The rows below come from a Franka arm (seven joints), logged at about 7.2 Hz.
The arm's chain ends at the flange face. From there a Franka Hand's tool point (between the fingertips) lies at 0.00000 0.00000 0.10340 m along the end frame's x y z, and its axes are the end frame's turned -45 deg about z.
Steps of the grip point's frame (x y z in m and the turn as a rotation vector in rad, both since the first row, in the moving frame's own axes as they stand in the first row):
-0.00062 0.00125 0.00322 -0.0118 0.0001 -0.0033
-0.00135 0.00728 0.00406 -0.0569 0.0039 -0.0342
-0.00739 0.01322 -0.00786 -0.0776 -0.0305 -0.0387
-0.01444 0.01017 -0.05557 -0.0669 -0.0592 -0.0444
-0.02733 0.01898 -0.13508 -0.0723 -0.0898 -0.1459
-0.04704 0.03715 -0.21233 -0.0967 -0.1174 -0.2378
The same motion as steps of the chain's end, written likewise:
-0.00043 0.00047 0.00323 -0.0083 0.0084 -0.0033
-0.00032 0.00231 0.00423 -0.0375 0.0430 -0.0342
0.00053 0.00675 -0.00750 -0.0764 0.0333 -0.0387
-0.00379 0.00821 -0.05516 -0.0892 0.0054 -0.0444
-0.00549 0.02087 -0.13439 -0.1146 -0.0124 -0.1459
-0.00735 0.04391 -0.21114 -0.1514 -0.0146 -0.2378

